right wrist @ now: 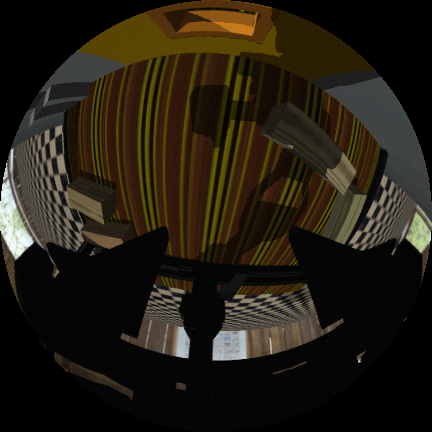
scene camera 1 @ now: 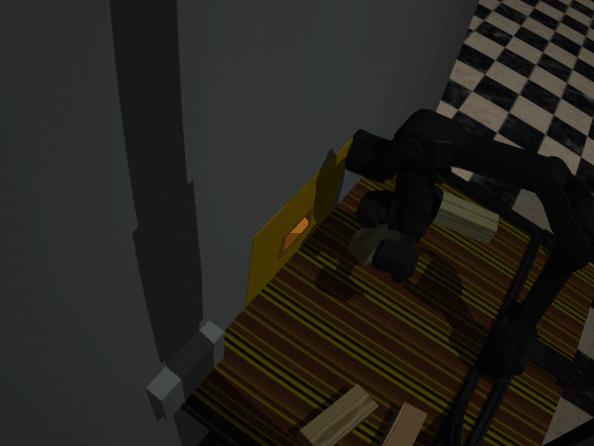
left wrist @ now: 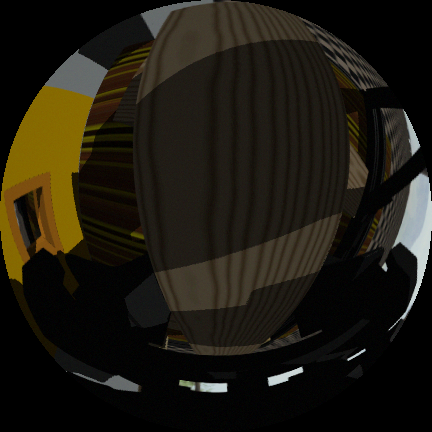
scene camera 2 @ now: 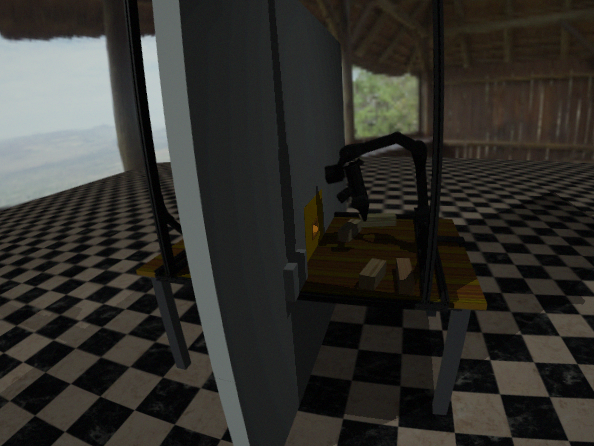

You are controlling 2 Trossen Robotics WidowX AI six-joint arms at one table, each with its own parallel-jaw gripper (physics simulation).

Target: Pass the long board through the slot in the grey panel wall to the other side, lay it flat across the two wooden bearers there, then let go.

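Frame: origin at the left arm's base, x ahead, y left, z up, level; centimetres.
Seen in the pictures: right gripper, fingertip midpoint: [right wrist: 230,232] [scene camera 2: 364,217]; right arm's base at its link origin: [right wrist: 205,276] [scene camera 1: 497,364].
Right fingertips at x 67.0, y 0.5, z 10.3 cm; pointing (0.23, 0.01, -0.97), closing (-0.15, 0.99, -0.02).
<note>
A point is followed by its place in that frame.
My left gripper [left wrist: 230,239] {x 24.0, y -5.5, z 1.9 cm} is shut on the long board [left wrist: 240,150], which fills the middle of the left wrist view. The slot [left wrist: 44,181] {x 43.1, y -7.6, z 4.0 cm} [right wrist: 161,19] is beside it at the left; the board is apart from it there. My right gripper [scene camera 1: 387,235] [scene camera 2: 361,212] {x 67.0, y 0.5, z 10.3 cm} [right wrist: 230,232] {x 67.0, y 0.5, z 10.3 cm} is open and empty above the striped table. The grey panel wall [scene camera 1: 275,100] {x 48.3, y -16.5, z 43.3 cm} [scene camera 2: 225,150] {x 48.2, y -65.9, z 44.9 cm} hides the left arm and board from both scene cameras. A wooden block [scene camera 1: 367,240] {x 58.4, y 5.7, z 3.1 cm} [right wrist: 310,137] {x 58.7, y 8.6, z 3.1 cm} lies below my right gripper; a pale block [scene camera 1: 467,217] {x 72.2, y 25.0, z 2.8 cm} [right wrist: 347,215] {x 67.2, y 23.6, z 2.8 cm} lies behind. I cannot tell which blocks are bearers.
Two more wooden blocks [scene camera 1: 340,415] {x 72.3, y -25.4, z 2.8 cm} [scene camera 1: 407,425] {x 82.1, y -20.6, z 2.5 cm} lie at the front of the striped table [scene camera 1: 350,340] {x 66.2, y -10.9, z -1.9 cm}. A grey block [scene camera 2: 291,280] {x 50.6, y -41.5, z 4.7 cm} sticks out from the wall. Black frame rails edge the table. A pale block [left wrist: 357,167] {x 12.6, y -15.6, z 1.9 cm} is partly hidden by the board in the left wrist view.
</note>
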